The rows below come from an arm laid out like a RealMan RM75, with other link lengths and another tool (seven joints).
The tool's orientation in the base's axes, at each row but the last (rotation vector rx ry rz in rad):
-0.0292, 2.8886, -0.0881
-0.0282, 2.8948, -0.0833
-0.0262, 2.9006, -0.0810
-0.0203, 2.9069, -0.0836
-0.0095, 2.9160, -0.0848
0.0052, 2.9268, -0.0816
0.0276, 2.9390, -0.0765
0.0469, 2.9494, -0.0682
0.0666, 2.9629, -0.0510
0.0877, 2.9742, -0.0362
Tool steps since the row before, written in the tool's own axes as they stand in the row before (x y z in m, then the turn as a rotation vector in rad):
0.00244, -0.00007, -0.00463, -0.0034, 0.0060, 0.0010
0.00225, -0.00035, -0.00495, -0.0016, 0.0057, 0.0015
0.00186, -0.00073, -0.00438, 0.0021, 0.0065, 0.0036
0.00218, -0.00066, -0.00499, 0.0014, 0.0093, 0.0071
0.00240, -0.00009, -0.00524, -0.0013, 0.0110, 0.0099
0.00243, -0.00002, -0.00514, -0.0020, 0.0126, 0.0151
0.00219, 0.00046, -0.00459, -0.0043, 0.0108, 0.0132
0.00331, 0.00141, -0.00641, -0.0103, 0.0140, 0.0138
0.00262, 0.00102, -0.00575, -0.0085, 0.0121, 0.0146
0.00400, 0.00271, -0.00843, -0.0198, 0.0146, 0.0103
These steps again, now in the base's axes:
-0.00352, 0.00013, 0.00387, 0.0035, 0.0060, -0.0005
-0.00338, -0.00014, 0.00427, 0.0018, 0.0057, -0.0014
-0.00284, -0.00054, 0.00385, -0.0013, 0.0062, -0.0044
-0.00327, -0.00043, 0.00438, 0.0002, 0.0089, -0.0078
-0.00351, 0.00018, 0.00457, 0.0035, 0.0104, -0.0100
-0.00346, 0.00026, 0.00450, 0.0053, 0.0117, -0.0150
-0.00305, 0.00073, 0.00403, 0.0071, 0.0100, -0.0126
-0.00441, 0.00181, 0.00560, 0.0132, 0.0130, -0.0122
-0.00354, 0.00135, 0.00516, 0.0115, 0.0112, -0.0132
-0.00516, 0.00318, 0.00760, 0.0221, 0.0132, -0.0072

